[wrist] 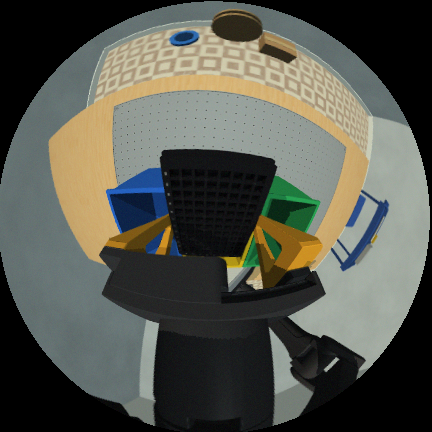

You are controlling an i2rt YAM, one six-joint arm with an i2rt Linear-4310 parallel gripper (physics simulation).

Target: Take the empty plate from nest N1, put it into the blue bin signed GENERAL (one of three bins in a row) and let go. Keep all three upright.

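Frame: origin at the arm's base, x ahead, y left, z up, level; millimetres.
Seen in the pictures: gripper, between the fingertips: (213,217); arm's base, origin of its link: (236,286).
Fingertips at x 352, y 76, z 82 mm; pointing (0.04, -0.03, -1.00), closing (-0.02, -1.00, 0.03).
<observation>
Pixels of each thing's top centre, then the offset from my fingertips to it. Level surfaces: height alone.
- black plate, centre of its top: (214,231) dx +3, dy +0, dz +26 mm
- blue bin, centre of its top: (145,234) dx -65, dy +126, dz -51 mm
- green bin, centre of its top: (281,238) dx -90, dy -137, dz -51 mm
- yellow bin, centre of its top: (216,238) dx -78, dy -6, dz -51 mm
- grey perforated board, height of its surface: dz -231 mm
My gripper (213,217) is shut on a black plate (217,197) with a grid of square wells, held between its two orange fingers in the middle of the wrist view. The plate is held above the row of bins and covers part of them. The blue bin (135,190) shows to the left of the plate, with its open top and dark inside in sight. The green bin (295,191) shows to the right. A strip of the yellow bin (234,261) shows below the plate. The signs on the bins and nest N1 do not show.
The bins stand on a grey perforated board (215,117) with a wooden border (75,175). Beyond it, on a patterned surface (200,67), are a blue round dish (184,38), a dark round object (236,27) and a brown block (277,48). A blue frame (382,209) is at the right.
</observation>
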